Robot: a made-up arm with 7 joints. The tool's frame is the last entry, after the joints.
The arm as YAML. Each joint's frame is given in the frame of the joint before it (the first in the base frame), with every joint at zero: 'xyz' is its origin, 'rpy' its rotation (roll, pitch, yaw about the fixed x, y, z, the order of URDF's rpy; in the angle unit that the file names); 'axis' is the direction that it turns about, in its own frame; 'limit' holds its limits. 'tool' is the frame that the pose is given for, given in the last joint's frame.
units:
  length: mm
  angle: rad
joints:
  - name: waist
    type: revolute
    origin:
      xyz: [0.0, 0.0, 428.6]
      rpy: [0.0, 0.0, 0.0]
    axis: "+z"
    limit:
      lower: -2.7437
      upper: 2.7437
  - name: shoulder
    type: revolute
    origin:
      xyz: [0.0, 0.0, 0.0]
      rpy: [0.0, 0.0, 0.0]
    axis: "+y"
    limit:
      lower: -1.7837
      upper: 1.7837
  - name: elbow
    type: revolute
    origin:
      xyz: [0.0, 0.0, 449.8]
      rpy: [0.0, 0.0, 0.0]
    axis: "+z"
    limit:
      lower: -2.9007
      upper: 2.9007
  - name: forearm
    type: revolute
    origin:
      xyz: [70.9, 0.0, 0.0]
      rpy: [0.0, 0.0, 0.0]
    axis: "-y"
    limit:
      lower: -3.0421
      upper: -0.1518
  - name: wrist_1
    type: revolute
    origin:
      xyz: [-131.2, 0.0, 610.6]
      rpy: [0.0, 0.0, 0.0]
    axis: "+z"
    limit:
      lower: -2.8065
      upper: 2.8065
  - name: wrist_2
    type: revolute
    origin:
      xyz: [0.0, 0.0, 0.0]
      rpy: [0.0, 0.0, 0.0]
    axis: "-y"
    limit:
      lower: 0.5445
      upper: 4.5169
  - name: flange
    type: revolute
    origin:
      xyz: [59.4, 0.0, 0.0]
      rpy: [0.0, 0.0, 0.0]
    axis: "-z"
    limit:
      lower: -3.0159
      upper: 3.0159
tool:
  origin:
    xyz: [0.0, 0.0, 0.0]
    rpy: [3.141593, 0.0, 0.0]
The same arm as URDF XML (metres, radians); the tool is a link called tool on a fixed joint. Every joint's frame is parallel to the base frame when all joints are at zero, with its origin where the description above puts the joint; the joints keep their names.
<robot name="arm">
  <link name="base_link"/>
  <link name="link1"/>
  <link name="link2"/>
  <link name="link3"/>
  <link name="link4"/>
  <link name="link5"/>
  <link name="link6"/>
  <link name="link7"/>
  <link name="tool"/>
  <joint name="waist" type="revolute">
    <parent link="base_link"/>
    <child link="link1"/>
    <origin xyz="0.0000 0.0000 0.4286" rpy="0.0000 0.0000 0.0000"/>
    <axis xyz="0 0 1"/>
    <limit lower="-2.7437" upper="2.7437"/>
  </joint>
  <joint name="shoulder" type="revolute">
    <parent link="link1"/>
    <child link="link2"/>
    <origin xyz="0.0000 0.0000 0.0000" rpy="0.0000 0.0000 0.0000"/>
    <axis xyz="0 1 0"/>
    <limit lower="-1.7837" upper="1.7837"/>
  </joint>
  <joint name="elbow" type="revolute">
    <parent link="link2"/>
    <child link="link3"/>
    <origin xyz="0.0000 0.0000 0.4498" rpy="0.0000 0.0000 0.0000"/>
    <axis xyz="0 0 1"/>
    <limit lower="-2.9007" upper="2.9007"/>
  </joint>
  <joint name="forearm" type="revolute">
    <parent link="link3"/>
    <child link="link4"/>
    <origin xyz="0.0709 0.0000 0.0000" rpy="0.0000 0.0000 0.0000"/>
    <axis xyz="0 -1 0"/>
    <limit lower="-3.0421" upper="-0.1518"/>
  </joint>
  <joint name="wrist_1" type="revolute">
    <parent link="link4"/>
    <child link="link5"/>
    <origin xyz="-0.1312 0.0000 0.6106" rpy="0.0000 0.0000 0.0000"/>
    <axis xyz="0 0 1"/>
    <limit lower="-2.8065" upper="2.8065"/>
  </joint>
  <joint name="wrist_2" type="revolute">
    <parent link="link5"/>
    <child link="link6"/>
    <origin xyz="0.0000 0.0000 0.0000" rpy="0.0000 0.0000 0.0000"/>
    <axis xyz="0 -1 0"/>
    <limit lower="0.5445" upper="4.5169"/>
  </joint>
  <joint name="flange" type="revolute">
    <parent link="link6"/>
    <child link="link7"/>
    <origin xyz="0.0594 0.0000 0.0000" rpy="0.0000 0.0000 0.0000"/>
    <axis xyz="0 0 -1"/>
    <limit lower="-3.0159" upper="3.0159"/>
  </joint>
  <joint name="tool_joint" type="fixed">
    <parent link="link7"/>
    <child link="tool"/>
    <origin xyz="0.0000 0.0000 0.0000" rpy="-3.1416 0.0000 0.0000"/>
  </joint>
</robot>

